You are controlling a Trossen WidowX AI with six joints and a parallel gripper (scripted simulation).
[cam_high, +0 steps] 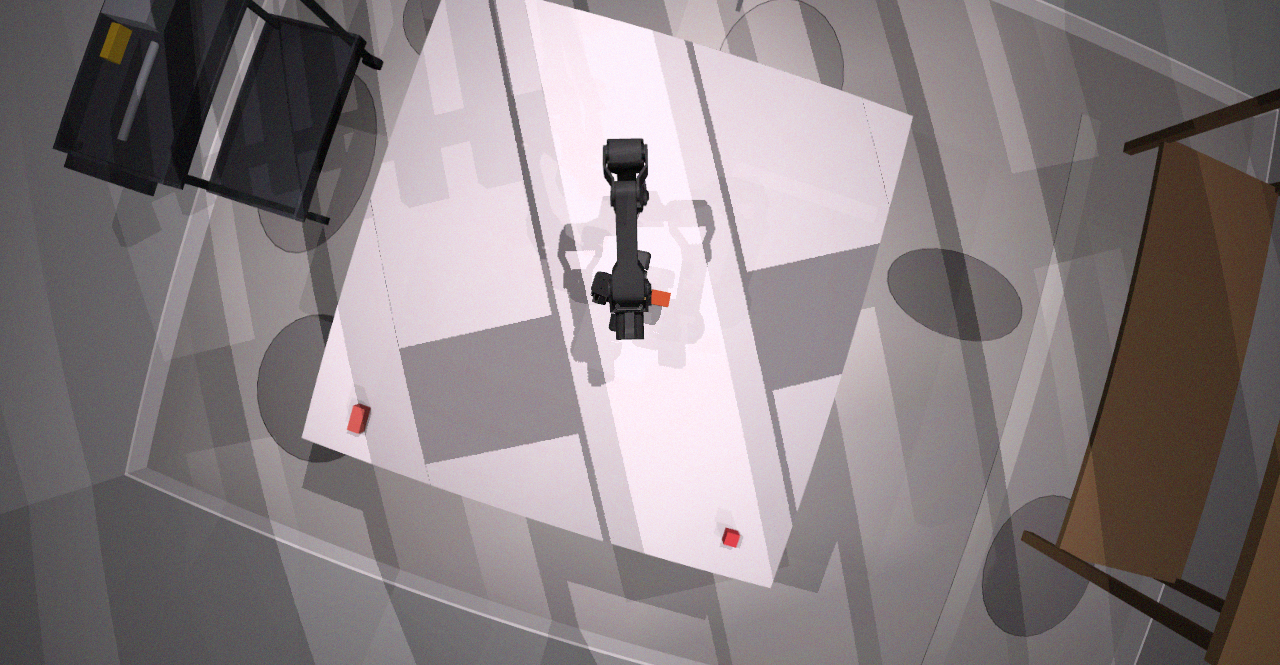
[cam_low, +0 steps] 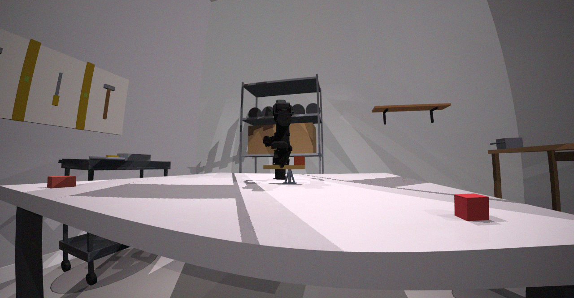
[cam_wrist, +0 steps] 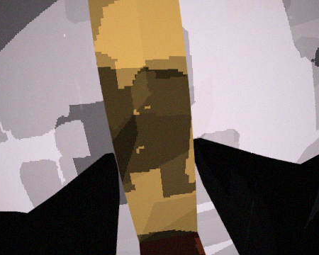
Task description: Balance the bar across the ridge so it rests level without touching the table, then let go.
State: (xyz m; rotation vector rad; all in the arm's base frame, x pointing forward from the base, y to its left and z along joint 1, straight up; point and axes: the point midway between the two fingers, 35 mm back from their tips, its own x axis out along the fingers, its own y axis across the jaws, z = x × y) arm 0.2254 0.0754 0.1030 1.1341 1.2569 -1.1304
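Now: the ridge 3 cm to the left of my gripper tip and 1 cm below it.
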